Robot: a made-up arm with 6 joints.
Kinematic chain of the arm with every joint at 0, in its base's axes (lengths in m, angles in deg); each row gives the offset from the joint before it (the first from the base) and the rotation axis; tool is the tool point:
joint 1: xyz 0 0 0.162 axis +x
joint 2: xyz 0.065 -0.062 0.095 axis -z
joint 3: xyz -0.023 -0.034 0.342 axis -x
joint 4: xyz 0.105 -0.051 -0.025 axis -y
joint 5: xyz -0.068 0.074 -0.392 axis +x
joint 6: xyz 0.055 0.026 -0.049 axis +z
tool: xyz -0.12 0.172 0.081
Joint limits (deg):
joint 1: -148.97..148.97
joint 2: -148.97..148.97
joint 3: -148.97..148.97
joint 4: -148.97..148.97
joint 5: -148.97..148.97
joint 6: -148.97..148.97
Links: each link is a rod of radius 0.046 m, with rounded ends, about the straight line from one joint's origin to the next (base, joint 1, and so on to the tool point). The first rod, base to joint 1, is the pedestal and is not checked.
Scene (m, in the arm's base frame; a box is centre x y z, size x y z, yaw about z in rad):
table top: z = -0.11
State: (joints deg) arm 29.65 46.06 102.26 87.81 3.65 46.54
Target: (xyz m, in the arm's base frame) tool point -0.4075 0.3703 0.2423
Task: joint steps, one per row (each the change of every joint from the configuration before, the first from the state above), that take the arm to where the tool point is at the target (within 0.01 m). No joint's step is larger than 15 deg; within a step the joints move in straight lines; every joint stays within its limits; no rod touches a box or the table.
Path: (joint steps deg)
1: -14.60 13.26 -1.42 -8.81 -2.21 -1.21
2: -14.59 13.26 -1.43 -8.82 -2.21 -1.21
3: -14.60 13.25 -1.42 -8.81 -2.21 -1.21
4: -14.60 13.26 -1.42 -8.82 -2.21 -1.21
5: -14.60 13.26 -1.42 -8.81 -2.21 -1.21
6: -14.59 13.26 -1.43 -8.82 -2.21 -1.21

